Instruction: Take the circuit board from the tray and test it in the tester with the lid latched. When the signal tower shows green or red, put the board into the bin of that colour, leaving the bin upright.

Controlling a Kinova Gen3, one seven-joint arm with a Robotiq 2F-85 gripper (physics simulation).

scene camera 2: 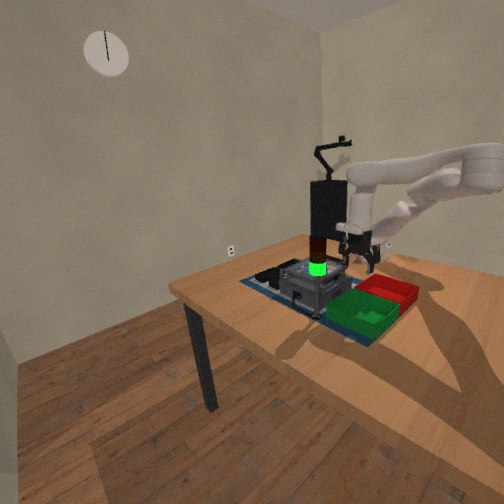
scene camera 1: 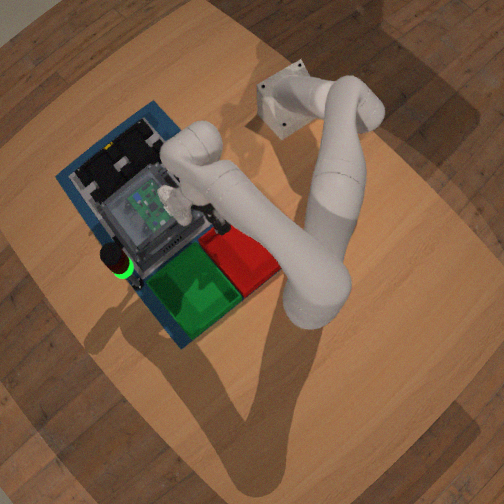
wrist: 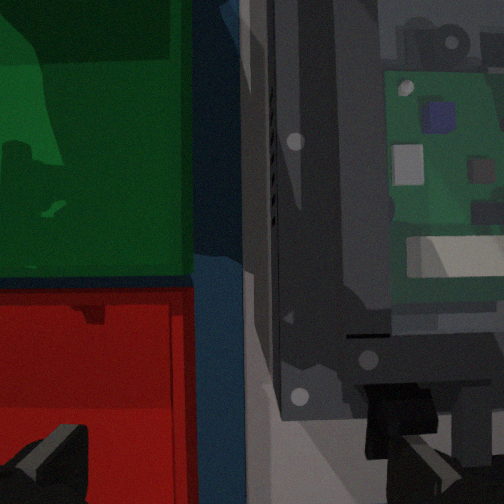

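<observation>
The green circuit board (scene camera 1: 150,205) lies inside the grey tester (scene camera 1: 145,220) under its clear lid, which is down; it also shows in the wrist view (wrist: 445,190). The signal tower (scene camera 1: 117,261) stands at the tester's corner and glows green (scene camera 2: 317,268). The green bin (scene camera 1: 194,290) and the red bin (scene camera 1: 240,256) stand upright beside the tester, both empty. My gripper (scene camera 2: 361,261) (wrist: 425,460) is open and empty. It hangs above the tester's edge next to the red bin, with one finger (wrist: 45,465) over the red bin and the other over the tester's side.
The black tray (scene camera 1: 117,155) sits behind the tester on the blue mat (scene camera 1: 80,200) and holds no board. The arm's base (scene camera 1: 287,100) is at the table's far side. A dark camera stand (scene camera 2: 330,160) rises behind the tower.
</observation>
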